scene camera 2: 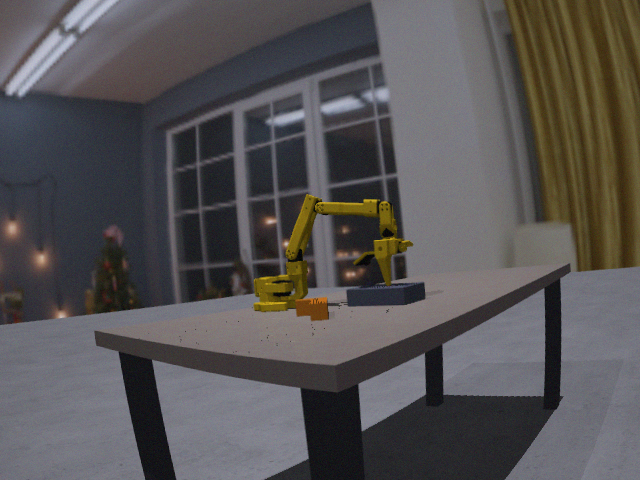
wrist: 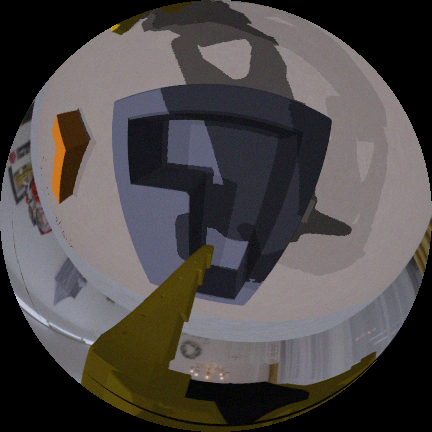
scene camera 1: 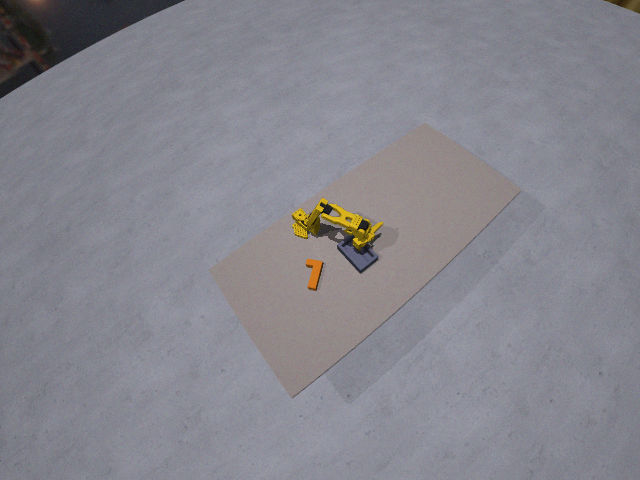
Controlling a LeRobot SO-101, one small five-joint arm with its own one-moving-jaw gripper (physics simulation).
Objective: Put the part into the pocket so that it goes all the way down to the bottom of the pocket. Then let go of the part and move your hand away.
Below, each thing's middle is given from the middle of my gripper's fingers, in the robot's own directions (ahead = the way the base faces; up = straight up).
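Orange L-shaped part (wrist: 70, 140): from my hand, 5 cm behind, 24 cm to the right, 10 cm below. Pocket block (scene camera 2: 400, 293): my hand 6 cm to the left of it, 10 cm above it.
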